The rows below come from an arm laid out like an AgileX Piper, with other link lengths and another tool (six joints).
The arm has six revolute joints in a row. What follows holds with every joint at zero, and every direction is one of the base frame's.
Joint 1 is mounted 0.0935 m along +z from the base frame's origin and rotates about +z.
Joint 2 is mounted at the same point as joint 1 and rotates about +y.
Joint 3 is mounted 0.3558 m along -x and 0.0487 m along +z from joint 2 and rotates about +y.
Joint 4 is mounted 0.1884 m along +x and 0.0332 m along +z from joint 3 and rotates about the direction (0.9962, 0, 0.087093).
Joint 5 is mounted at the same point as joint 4 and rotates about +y.
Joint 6 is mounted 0.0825 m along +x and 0.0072 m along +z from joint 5 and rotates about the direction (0.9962, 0, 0.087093).
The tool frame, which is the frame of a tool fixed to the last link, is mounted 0.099 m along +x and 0.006 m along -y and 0.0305 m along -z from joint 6; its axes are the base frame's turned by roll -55.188, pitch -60.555 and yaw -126.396 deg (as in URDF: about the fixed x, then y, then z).
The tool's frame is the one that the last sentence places.
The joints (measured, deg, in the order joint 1, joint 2, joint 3, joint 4, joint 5, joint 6), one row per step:
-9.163 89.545 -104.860 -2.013 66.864 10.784
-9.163 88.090 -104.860 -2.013 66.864 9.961
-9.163 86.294 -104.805 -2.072 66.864 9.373
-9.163 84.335 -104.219 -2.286 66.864 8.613
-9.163 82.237 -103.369 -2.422 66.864 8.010
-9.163 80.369 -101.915 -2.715 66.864 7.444
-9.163 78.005 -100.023 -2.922 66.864 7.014
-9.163 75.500 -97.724 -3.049 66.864 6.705
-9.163 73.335 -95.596 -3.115 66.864 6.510
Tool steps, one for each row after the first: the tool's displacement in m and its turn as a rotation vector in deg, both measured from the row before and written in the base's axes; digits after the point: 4 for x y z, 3 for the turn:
-0.0073 0.0006 0.0079 -0.794 -1.319 0.590
-0.0093 0.0009 0.0092 -0.744 -1.624 0.387
-0.0110 0.0006 0.0072 -0.959 -1.209 0.427
-0.0120 0.0011 0.0062 -0.763 -1.118 0.339
-0.0115 0.0005 0.0019 -0.746 -0.275 0.237
-0.0144 0.0014 0.0015 -0.579 -0.365 0.183
-0.0154 0.0019 -0.0005 -0.376 -0.133 0.139
-0.0133 0.0018 -0.0016 -0.210 0.006 0.094

